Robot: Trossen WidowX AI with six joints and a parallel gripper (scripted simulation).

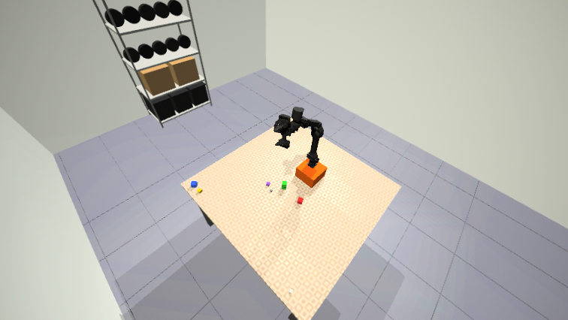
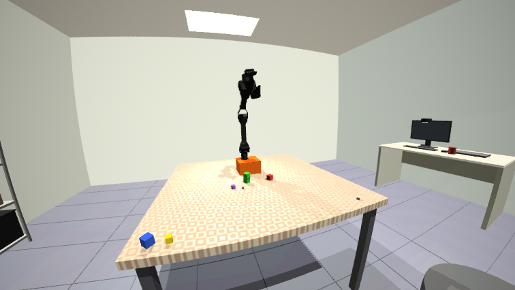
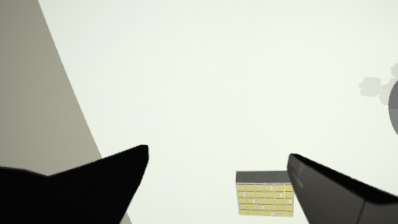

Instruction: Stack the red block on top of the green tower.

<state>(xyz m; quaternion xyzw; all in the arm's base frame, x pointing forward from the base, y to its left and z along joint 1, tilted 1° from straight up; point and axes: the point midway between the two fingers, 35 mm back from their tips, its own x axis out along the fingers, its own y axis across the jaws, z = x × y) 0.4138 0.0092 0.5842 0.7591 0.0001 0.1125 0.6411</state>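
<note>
Now: the red block 67 cm below my gripper tip, 17 cm behind it and 13 cm to the left of it. The rest, counted from my gripper tip: small purple cube (68 cm below, 16 cm to the right, 10 cm behind); blue cube (67 cm below, 56 cm to the right, 33 cm ahead); yellow cube (68 cm below, 48 cm to the right, 33 cm ahead).
</note>
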